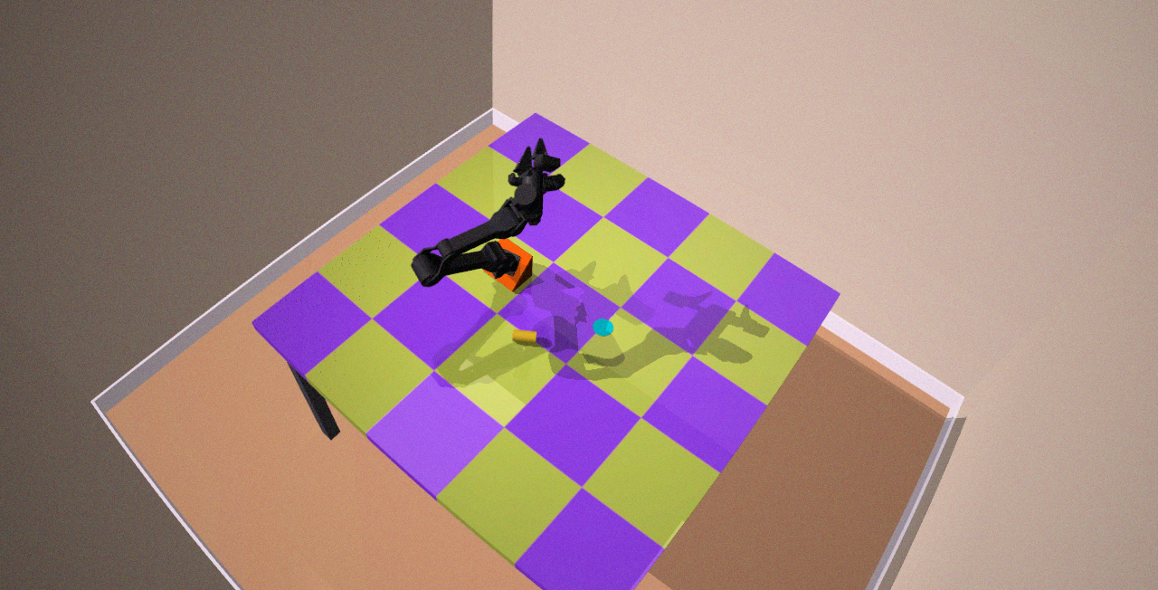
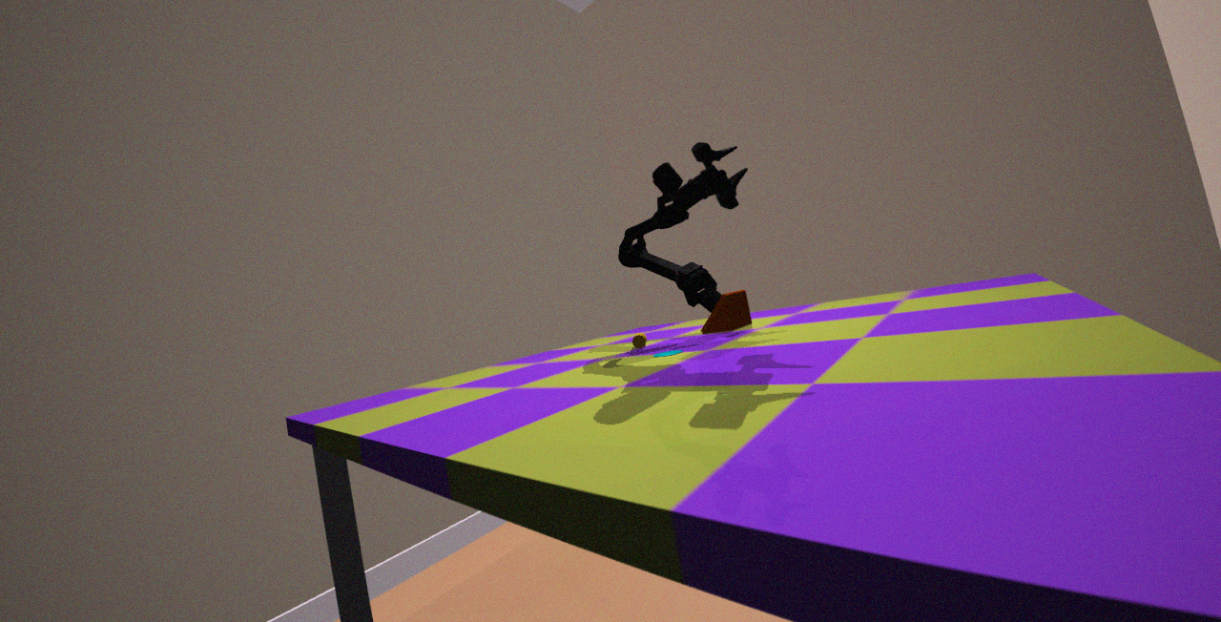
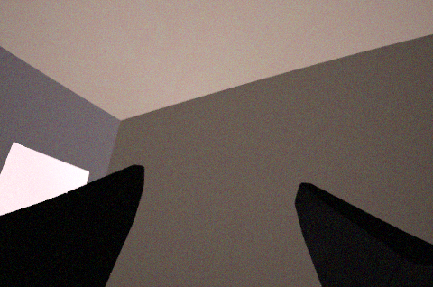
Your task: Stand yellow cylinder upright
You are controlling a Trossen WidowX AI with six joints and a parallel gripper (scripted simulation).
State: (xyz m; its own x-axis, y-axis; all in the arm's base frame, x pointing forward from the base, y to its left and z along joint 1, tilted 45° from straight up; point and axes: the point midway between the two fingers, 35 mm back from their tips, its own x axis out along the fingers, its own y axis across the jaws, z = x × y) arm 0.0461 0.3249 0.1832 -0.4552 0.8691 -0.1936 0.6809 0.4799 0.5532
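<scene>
My gripper tip is 41 cm above the yellow cylinder, 29 cm to the left of it and 19 cm short of it. The rest, counted from my gripper tip: cyan circle (43 cm below, 35 cm ahead, 13 cm to the right).
</scene>
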